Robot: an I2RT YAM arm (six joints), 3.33 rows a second.
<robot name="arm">
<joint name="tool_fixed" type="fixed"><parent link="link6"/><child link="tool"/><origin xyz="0 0 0" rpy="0 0 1.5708"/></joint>
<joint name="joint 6" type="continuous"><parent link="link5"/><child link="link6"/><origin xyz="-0.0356 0 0.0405" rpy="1.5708 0 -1.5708"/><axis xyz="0 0 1"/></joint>
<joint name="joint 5" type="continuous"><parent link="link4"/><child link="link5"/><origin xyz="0.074 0.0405 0.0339" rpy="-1.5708 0 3.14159"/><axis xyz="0 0 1"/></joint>
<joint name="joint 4" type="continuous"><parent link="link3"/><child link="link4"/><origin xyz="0.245 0.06 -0.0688"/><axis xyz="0 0 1"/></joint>
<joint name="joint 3" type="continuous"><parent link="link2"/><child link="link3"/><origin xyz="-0.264 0 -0.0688" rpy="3.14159 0 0"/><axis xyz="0 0 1"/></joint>
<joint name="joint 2" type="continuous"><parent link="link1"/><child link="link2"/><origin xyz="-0.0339 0.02 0.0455" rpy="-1.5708 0 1.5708"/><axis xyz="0 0 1"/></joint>
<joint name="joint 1" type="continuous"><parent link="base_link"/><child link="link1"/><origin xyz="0 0 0.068" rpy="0 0 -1.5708"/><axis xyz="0 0 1"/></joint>
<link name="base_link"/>
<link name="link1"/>
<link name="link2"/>
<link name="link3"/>
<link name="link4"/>
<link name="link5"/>
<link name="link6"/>
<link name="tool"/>
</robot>
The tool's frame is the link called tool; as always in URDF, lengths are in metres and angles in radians. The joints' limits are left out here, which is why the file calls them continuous.
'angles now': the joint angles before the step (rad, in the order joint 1, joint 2, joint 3, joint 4, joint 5, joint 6). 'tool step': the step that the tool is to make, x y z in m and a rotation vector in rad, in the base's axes. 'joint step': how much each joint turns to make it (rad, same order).
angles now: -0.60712 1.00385 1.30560 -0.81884 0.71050 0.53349
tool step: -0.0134 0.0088 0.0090 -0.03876 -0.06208 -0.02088
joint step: 0.00023 -0.05261 -0.00049 0.00959 0.01699 0.01730
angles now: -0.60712 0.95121 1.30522 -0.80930 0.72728 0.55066
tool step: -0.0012 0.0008 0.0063 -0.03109 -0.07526 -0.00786
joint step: -0.00020 -0.01141 -0.00025 0.05146 -0.00018 0.02546
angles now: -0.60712 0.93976 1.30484 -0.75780 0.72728 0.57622
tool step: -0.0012 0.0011 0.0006 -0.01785 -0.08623 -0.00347
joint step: -0.00019 -0.02043 -0.02495 0.05607 -0.00933 0.04455
